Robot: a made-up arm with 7 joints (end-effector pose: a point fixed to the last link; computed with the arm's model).
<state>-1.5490 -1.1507 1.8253 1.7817 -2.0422 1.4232 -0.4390</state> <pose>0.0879 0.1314 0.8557 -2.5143 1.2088 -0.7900</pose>
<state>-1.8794 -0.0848 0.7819 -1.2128 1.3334 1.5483 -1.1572</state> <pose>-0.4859 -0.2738 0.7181 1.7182 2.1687 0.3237</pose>
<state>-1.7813 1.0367 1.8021 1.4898 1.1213 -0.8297 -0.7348</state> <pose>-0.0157 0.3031 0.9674 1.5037 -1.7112 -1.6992</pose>
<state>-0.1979 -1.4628 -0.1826 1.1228 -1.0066 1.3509 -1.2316</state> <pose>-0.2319 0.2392 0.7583 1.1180 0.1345 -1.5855</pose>
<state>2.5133 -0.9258 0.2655 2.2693 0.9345 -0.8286 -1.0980</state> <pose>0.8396 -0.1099 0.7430 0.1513 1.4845 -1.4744</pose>
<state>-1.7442 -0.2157 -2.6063 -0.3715 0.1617 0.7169 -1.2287</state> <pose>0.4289 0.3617 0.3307 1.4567 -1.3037 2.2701</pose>
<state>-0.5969 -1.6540 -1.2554 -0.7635 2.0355 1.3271 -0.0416</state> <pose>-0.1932 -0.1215 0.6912 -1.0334 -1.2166 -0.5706</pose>
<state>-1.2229 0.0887 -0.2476 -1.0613 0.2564 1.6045 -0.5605</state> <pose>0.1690 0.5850 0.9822 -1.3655 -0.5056 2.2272</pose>
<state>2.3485 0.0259 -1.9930 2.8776 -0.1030 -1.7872 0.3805</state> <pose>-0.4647 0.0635 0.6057 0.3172 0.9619 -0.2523</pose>
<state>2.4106 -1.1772 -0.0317 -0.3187 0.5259 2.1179 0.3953</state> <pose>0.3418 -0.1787 -0.0241 2.2248 -1.2583 -0.5720</pose>
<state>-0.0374 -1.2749 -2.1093 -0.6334 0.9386 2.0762 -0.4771</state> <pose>0.4221 -0.2288 0.6563 -0.3020 -0.4397 0.7823</pose>
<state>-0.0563 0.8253 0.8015 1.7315 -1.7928 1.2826 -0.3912</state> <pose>-0.2274 -0.2390 0.3456 -0.1545 0.1408 -0.5668</pose>
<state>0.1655 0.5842 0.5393 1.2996 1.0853 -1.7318 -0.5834</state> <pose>0.3959 -0.2510 0.3882 1.7959 1.9503 0.3744</pose>
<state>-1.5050 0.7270 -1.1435 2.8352 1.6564 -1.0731 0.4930</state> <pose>0.1172 -0.2183 -0.2244 -0.1068 -0.1258 -0.2050</pose>
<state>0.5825 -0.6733 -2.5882 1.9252 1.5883 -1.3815 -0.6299</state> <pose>-0.3570 -0.0456 0.0823 -2.4176 1.4909 -1.1102</pose>
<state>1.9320 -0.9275 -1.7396 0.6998 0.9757 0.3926 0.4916</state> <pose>-0.0663 0.1876 0.4783 2.6287 -0.0491 -0.0644</pose>
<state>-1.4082 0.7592 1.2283 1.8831 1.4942 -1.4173 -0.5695</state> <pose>0.1689 0.4843 0.5931 0.3798 -2.1783 -0.5165</pose>
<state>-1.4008 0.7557 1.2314 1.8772 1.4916 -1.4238 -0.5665</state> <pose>0.1706 0.4816 0.5921 0.3681 -2.1753 -0.5221</pose>
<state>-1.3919 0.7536 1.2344 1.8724 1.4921 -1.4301 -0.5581</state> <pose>0.1720 0.4794 0.5888 0.3586 -2.1701 -0.5167</pose>
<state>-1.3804 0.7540 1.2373 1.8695 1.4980 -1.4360 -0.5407</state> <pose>0.1730 0.4780 0.5814 0.3523 -2.1610 -0.4928</pose>
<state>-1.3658 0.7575 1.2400 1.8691 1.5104 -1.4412 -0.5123</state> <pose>0.1736 0.4776 0.5691 0.3498 -2.1464 -0.4466</pose>
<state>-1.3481 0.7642 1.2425 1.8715 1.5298 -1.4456 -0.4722</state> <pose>0.1737 0.4780 0.5517 0.3505 -2.1245 -0.3773</pose>
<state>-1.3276 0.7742 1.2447 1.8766 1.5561 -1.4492 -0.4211</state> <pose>0.1733 0.4785 0.5294 0.3523 -2.0932 -0.2867</pose>
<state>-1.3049 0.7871 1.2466 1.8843 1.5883 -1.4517 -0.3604</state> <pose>0.1726 0.4786 0.5028 0.3536 -2.0507 -0.1791</pose>
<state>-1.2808 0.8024 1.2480 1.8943 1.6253 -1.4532 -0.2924</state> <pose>0.1716 0.4778 0.4729 0.3520 -1.9963 -0.0601</pose>
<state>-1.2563 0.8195 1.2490 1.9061 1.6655 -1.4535 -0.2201</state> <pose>0.1703 0.4755 0.4411 0.3465 -1.9306 0.0638</pose>
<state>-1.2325 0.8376 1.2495 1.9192 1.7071 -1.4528 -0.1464</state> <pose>0.1688 0.4717 0.4089 0.3366 -1.8558 0.1861</pose>
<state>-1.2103 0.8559 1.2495 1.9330 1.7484 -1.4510 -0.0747</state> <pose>0.1671 0.4666 0.3777 0.3226 -1.7756 0.3013</pose>
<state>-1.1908 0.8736 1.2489 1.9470 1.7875 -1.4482 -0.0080</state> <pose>0.1654 0.4606 0.3489 0.3063 -1.6947 0.4048</pose>
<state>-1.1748 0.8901 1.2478 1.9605 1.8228 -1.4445 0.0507</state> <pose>0.1636 0.4544 0.3235 0.2896 -1.6183 0.4939</pose>
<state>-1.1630 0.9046 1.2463 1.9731 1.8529 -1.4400 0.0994</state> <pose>0.1616 0.4489 0.3026 0.2752 -1.5512 0.5670</pose>
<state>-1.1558 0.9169 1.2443 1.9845 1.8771 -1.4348 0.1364</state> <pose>0.1597 0.4446 0.2864 0.2646 -1.4972 0.6243</pose>
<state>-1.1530 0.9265 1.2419 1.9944 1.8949 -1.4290 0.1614</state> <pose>0.1578 0.4422 0.2750 0.2594 -1.4584 0.6665</pose>
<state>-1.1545 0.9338 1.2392 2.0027 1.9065 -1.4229 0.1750</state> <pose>0.1558 0.4416 0.2680 0.2598 -1.4348 0.6953</pose>
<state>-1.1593 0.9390 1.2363 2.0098 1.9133 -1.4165 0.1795</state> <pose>0.1538 0.4428 0.2647 0.2653 -1.4239 0.7140</pose>
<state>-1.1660 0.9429 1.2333 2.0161 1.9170 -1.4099 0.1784</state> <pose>0.1519 0.4450 0.2635 0.2739 -1.4209 0.7263</pose>
